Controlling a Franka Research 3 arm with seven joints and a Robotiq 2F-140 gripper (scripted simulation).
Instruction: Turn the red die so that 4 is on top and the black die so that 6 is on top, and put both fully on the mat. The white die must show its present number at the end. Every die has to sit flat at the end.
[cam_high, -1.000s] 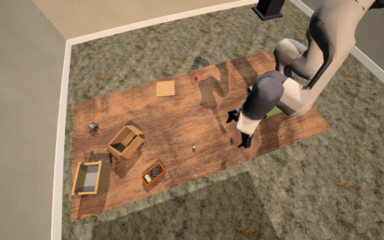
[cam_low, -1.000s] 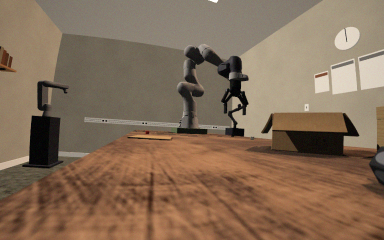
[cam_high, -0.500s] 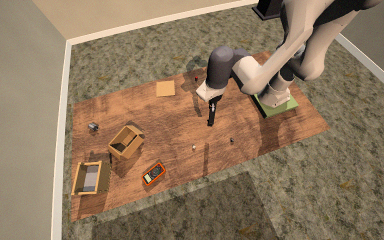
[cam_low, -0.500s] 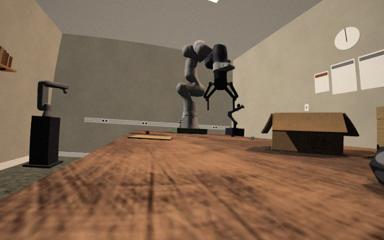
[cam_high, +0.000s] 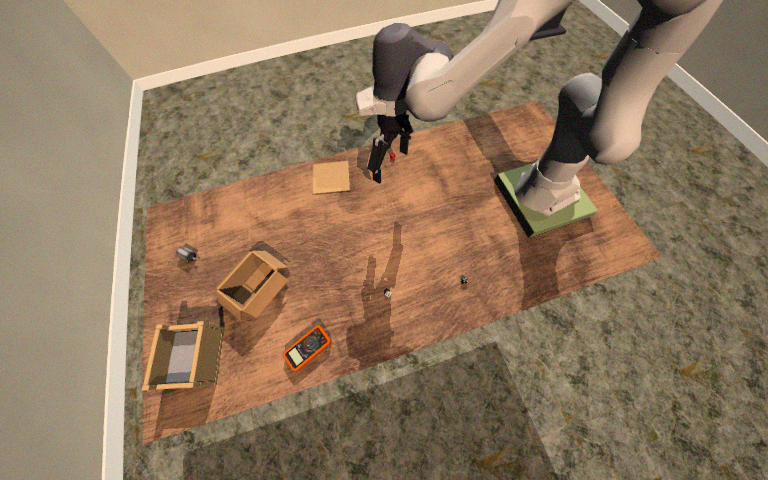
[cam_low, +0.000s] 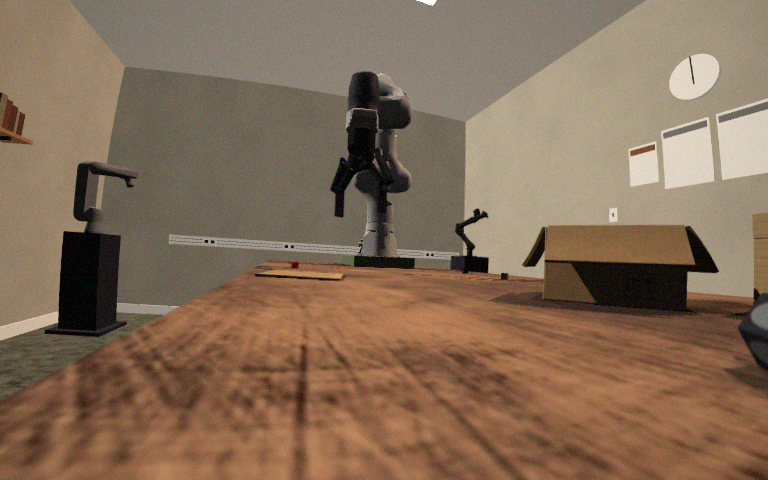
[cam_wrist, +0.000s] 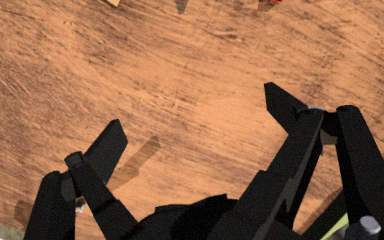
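Now: hand 16 cm to the left of the red die, 15 cm above it and 6 cm past it. Also, from my hand: tan mat (20 cm ahead, 16 cm below, 14 cm to the right); then white die (37 cm to the left, 15 cm below, 13 cm ahead); then black die (40 cm to the left, 15 cm below, 12 cm behind).
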